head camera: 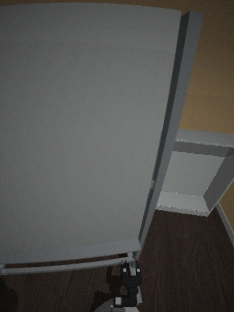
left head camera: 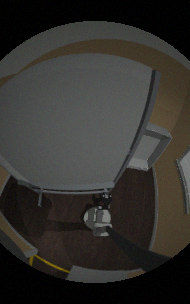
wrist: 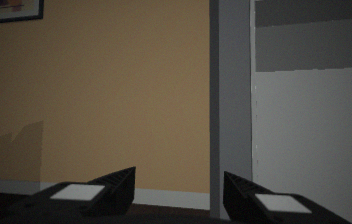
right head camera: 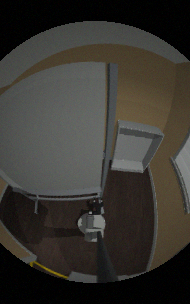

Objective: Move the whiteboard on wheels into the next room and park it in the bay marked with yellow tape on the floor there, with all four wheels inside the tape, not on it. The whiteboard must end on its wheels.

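Frame: origin at the robot's base, x ahead, y left, z up, level; metres.
Seen in the pictures: gripper, fingertip midpoint: (head camera: 130,259) (left head camera: 106,191) (wrist: 178,184) (right head camera: 97,196).
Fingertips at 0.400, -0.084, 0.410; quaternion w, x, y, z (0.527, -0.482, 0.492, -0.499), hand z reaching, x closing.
Observation:
A point is followed by its place in that frame, as x, y, z.
The whiteboard (head camera: 90,125) {0.392, 0.080, 1.414} (left head camera: 85,120) {0.382, 0.130, 1.382} (right head camera: 55,125) {0.388, 0.099, 1.394} stands upright and fills much of the head views. Its grey side post (head camera: 172,115) {0.423, -0.123, 1.434} is on the right, and a lower rail (head camera: 65,267) {0.337, 0.411, 0.324} runs beneath the panel. Its left foot (left head camera: 40,197) {0.127, 1.082, 0.065} (right head camera: 36,204) {0.133, 1.085, 0.063} shows; the right foot is partly behind the gripper, and the wheels cannot be made out. My gripper (head camera: 131,265) (left head camera: 104,194) (right head camera: 96,200) (wrist: 178,184) {0.399, -0.084, 0.409} is open, low at the rail's right end; contact is unclear. Yellow tape (left head camera: 50,264) (right head camera: 50,270) shows at the lower left, beyond a wall opening; only part of it shows.
A white open-fronted box unit (head camera: 187,175) {1.328, -0.858, 0.421} (left head camera: 147,150) {1.295, -1.052, 0.381} (right head camera: 134,145) {1.329, -0.851, 0.526} (wrist: 300,125) {1.355, -0.696, 0.462} stands against the tan wall (wrist: 125,100) {1.565, 0.300, 0.617}, right of the whiteboard. A framed picture (wrist: 20,10) {1.669, 1.126, 1.293} hangs on the wall. A wall end (left head camera: 22,245) borders the opening near the tape.

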